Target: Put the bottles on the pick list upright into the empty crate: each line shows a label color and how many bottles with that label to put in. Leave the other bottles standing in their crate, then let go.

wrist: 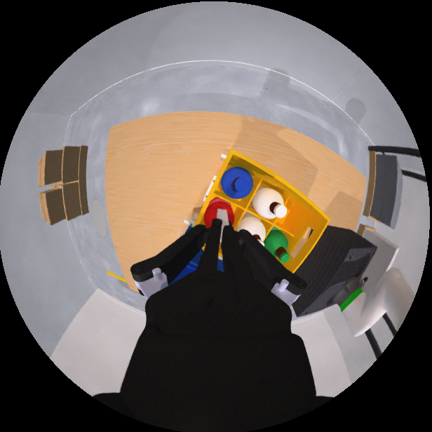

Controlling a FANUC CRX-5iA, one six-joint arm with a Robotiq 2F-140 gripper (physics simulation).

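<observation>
A yellow crate (298, 212) with compartments stands near the middle of the view. In it are a blue bottle (237, 183), a red bottle (214, 205), two white bottles (266, 202) (251, 226) and a green bottle (276, 241). My gripper (220, 216) is shut with no bottle between its fingers. Its fingertips show over the red bottle and cover part of it; their height above it is unclear. Part of a blue crate (193, 263) shows below the yellow crate, mostly hidden by the gripper. The pick list cannot be read here.
Both crates are on the wooden table (150, 175). A black box-shaped block (332, 265) stands beside the yellow crate at the right, with a white robot part with a green ring beyond it. Brown boxes (72, 165) are at the far left. A grey case (388, 190) is at the far right.
</observation>
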